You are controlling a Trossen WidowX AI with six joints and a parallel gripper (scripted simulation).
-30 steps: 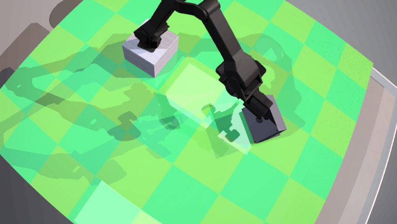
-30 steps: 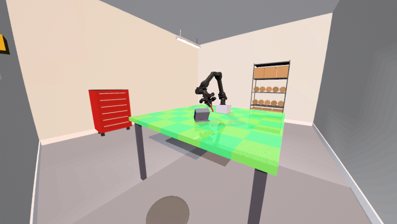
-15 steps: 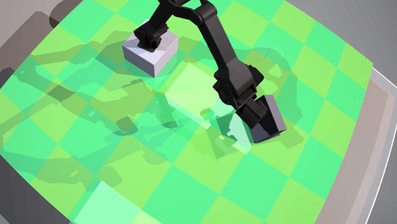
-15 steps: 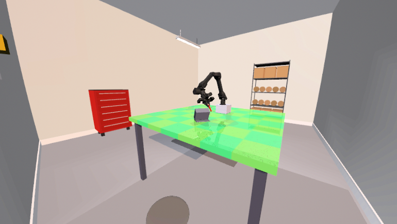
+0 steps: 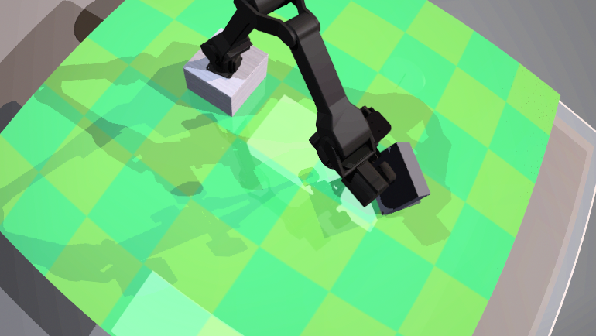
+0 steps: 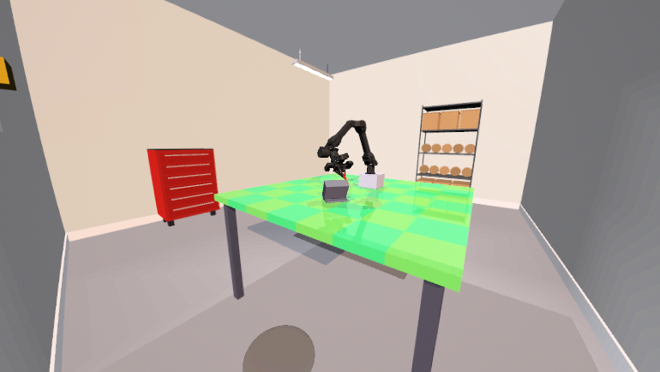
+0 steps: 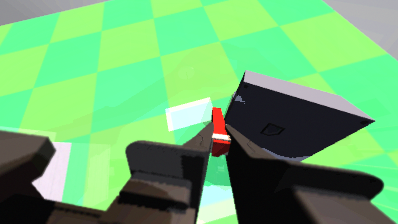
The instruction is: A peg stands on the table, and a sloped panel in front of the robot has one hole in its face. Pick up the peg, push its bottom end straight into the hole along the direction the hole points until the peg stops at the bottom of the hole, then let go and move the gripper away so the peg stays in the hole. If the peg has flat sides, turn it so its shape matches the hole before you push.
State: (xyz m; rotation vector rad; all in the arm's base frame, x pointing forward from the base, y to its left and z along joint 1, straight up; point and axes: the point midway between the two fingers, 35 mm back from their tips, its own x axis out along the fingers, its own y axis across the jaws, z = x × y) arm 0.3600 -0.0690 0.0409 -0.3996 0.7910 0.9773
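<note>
Right now the panel is 90 mm ahead of my gripper tip, 10 mm to the right of it and 60 mm below it. Also, from my gripper tip: red peg 10 mm to the right, 10 mm above.
</note>
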